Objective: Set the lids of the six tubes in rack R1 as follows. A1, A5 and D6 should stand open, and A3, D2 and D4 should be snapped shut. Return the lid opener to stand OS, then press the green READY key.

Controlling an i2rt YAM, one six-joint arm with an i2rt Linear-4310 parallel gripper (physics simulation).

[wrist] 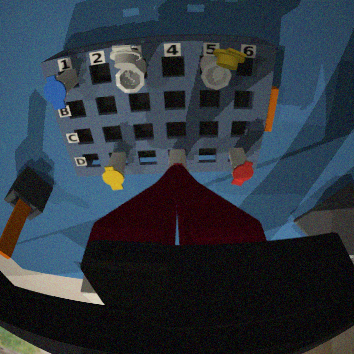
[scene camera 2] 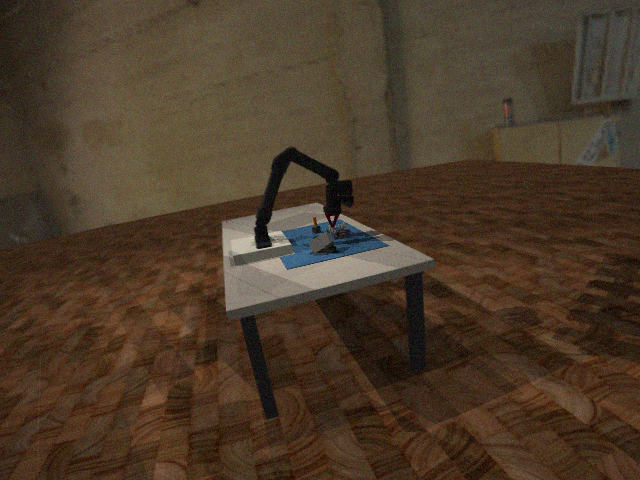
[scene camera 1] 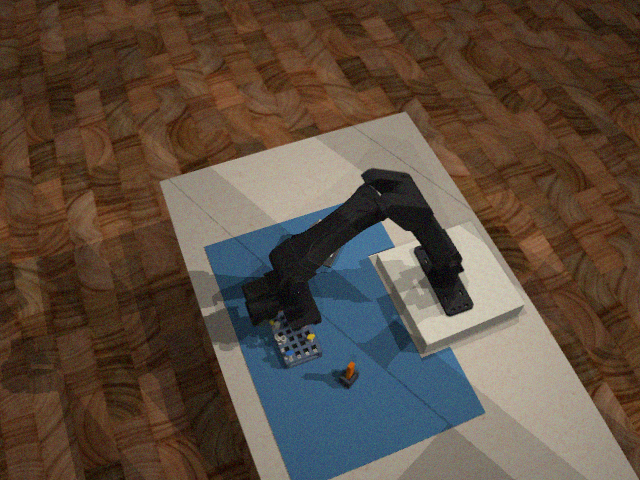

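Where they show: gripper, fingertip midpoint: [wrist: 176,174] [scene camera 2: 332,227] [scene camera 1: 303,322]; arm's base at its link origin: [scene camera 2: 262,241] [scene camera 1: 442,278].
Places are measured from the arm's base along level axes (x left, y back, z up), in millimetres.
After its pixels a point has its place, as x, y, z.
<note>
Rack R1 [scene camera 1: 306,359] @[76, -369, -38] [wrist: 158,116] @[15, -378, -16] stands on the blue mat. In the wrist view, A1's blue lid [wrist: 55,91] @[65, -404, 3], D2's yellow lid [wrist: 113,178] @[42, -347, 3] and D6's red lid [wrist: 243,173] @[-35, -352, 3] look shut. A3's pale lid [wrist: 125,53] @[26, -421, 12] and A5's yellow lid [wrist: 229,59] @[-14, -419, 13] are tipped back from their tube mouths. D4's tube [wrist: 177,156] @[4, -355, -8] shows in part; its lid is hidden by the fingertips. My gripper [wrist: 176,174] @[5, -351, 3] [scene camera 2: 332,226] @[5, -351, 3] is shut and empty, pointing down over D4; contact cannot be told. The orange-handled lid opener [scene camera 1: 350,369] @[155, -297, 30] [wrist: 14,228] @[145, -295, 13] [scene camera 2: 314,222] @[145, -289, 12] stands upright in its dark stand [scene camera 1: 348,379] @[156, -298, -25] [wrist: 31,191] @[138, -303, -25].
A grey tilted box [scene camera 2: 321,242] @[-238, -237, 9] [wrist: 327,218] @[-167, -263, -22] stands on the mat [scene camera 1: 361,413] @[233, -295, -45], partly hidden by the arm in scene camera 1; no green key shows. An orange strip [wrist: 271,109] @[-54, -383, -22] is at the rack's right side. The arm's white base block [scene camera 1: 485,268] @[11, 112, 3] [scene camera 2: 245,251] @[-104, 87, -1] stands beside the mat.
</note>
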